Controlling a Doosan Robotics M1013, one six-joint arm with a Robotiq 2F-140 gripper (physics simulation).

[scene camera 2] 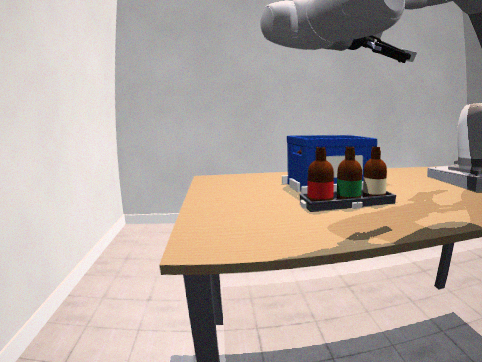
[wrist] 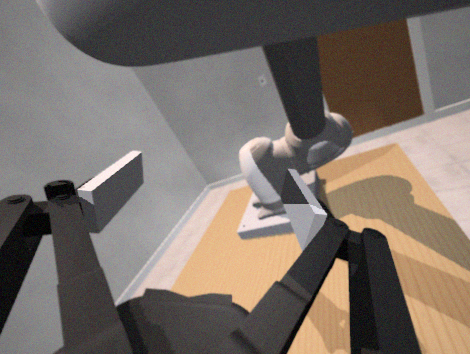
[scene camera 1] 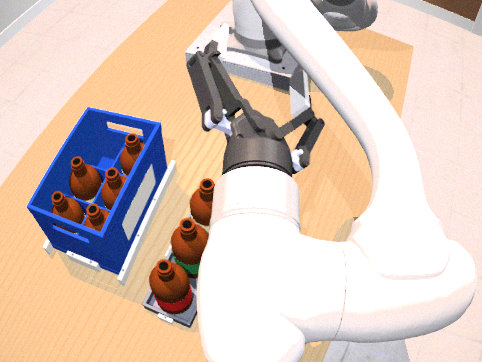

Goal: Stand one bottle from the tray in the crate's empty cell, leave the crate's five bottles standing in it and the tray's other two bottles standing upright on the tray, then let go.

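Frame: origin at the arm's base, x ahead, y left, z up, level; centimetres.
Where they show: gripper, fingertip midpoint: point(scene camera 2: 396, 45) point(wrist: 214, 175) point(scene camera 1: 260, 53); arm's base at its link origin: point(scene camera 2: 474, 170) point(scene camera 1: 261, 39).
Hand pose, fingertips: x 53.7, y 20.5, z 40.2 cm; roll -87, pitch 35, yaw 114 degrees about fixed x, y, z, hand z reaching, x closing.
Things, the pixels of their top centre, and the offset from my fingertips. Level surfaces: height alone.
- blue crate at its top centre: point(scene camera 1: 92, 163) point(scene camera 2: 331, 136) dx +11.4, dy -28.8, dz -27.9 cm
- dark tray at its top centre: point(scene camera 1: 193, 257) point(scene camera 2: 349, 194) dx +13.6, dy -6.0, dz -42.9 cm
- red-labelled at its top centre: point(scene camera 1: 163, 265) point(scene camera 2: 320, 147) dx +22.6, dy -5.8, dz -29.4 cm
- green-labelled at its top centre: point(scene camera 1: 187, 224) point(scene camera 2: 350, 147) dx +13.7, dy -6.1, dz -29.4 cm
- cream-labelled at its top centre: point(scene camera 1: 207, 183) point(scene camera 2: 375, 146) dx +4.7, dy -6.8, dz -29.4 cm
- wooden table at its surface level: dz -45.4 cm
The blue crate point(scene camera 1: 111, 252) point(scene camera 2: 298, 167) holds five brown bottles upright; its empty cell point(scene camera 1: 103, 150) is at the far end of the left row in scene camera 1. Three bottles stand upright on the dark tray point(scene camera 1: 184, 318) point(scene camera 2: 330, 204): red-labelled point(scene camera 1: 169, 285) point(scene camera 2: 320, 175), green-labelled point(scene camera 1: 188, 244) point(scene camera 2: 349, 175) and cream-labelled point(scene camera 1: 201, 204) point(scene camera 2: 375, 171). The arm hides part of the tray and bottles in scene camera 1. My gripper point(scene camera 1: 255, 70) point(wrist: 214, 175) is open and empty, high above the table, on the robot-base side of the tray, its fingers tilted towards the base.
White strips point(scene camera 1: 145, 225) border the crate on the wooden table point(scene camera 1: 25, 300) point(scene camera 2: 240, 220). The robot base point(scene camera 1: 255, 72) point(scene camera 2: 452, 175) point(wrist: 265, 227) stands at the table's far end in scene camera 1. The arm point(scene camera 1: 280, 280) point(scene camera 2: 320, 25) reaches above the tray.
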